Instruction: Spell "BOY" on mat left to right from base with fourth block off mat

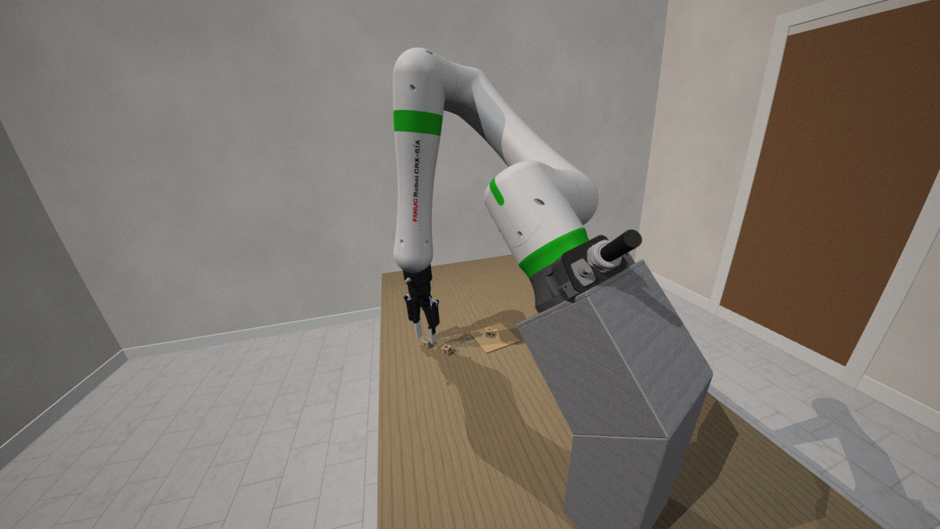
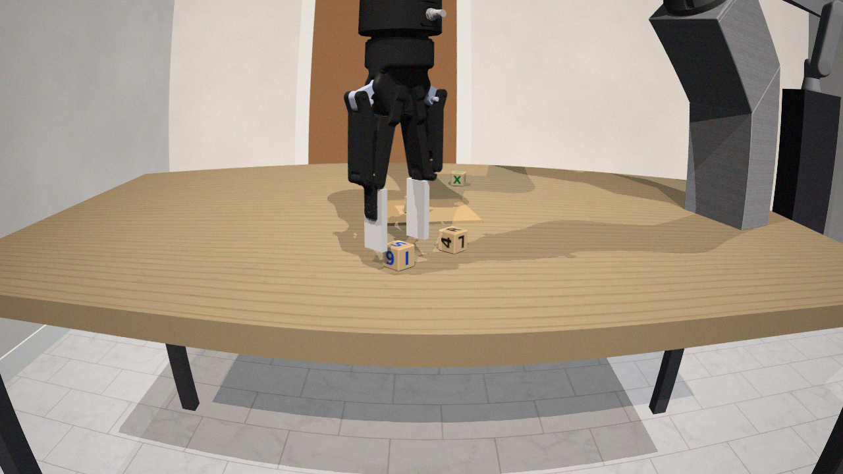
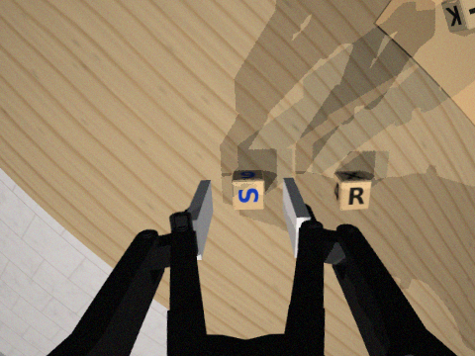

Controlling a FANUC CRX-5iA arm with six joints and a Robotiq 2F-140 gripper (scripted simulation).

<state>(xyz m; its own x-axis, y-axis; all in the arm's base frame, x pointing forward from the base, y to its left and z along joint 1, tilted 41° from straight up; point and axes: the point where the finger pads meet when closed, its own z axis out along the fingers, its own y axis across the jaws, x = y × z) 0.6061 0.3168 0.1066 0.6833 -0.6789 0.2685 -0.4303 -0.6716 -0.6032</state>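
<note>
The block lies 40 mm below my hand. The rest, counted from my hand: tan mat: 20 mm ahead, 250 mm to the right, 60 mm below.
</note>
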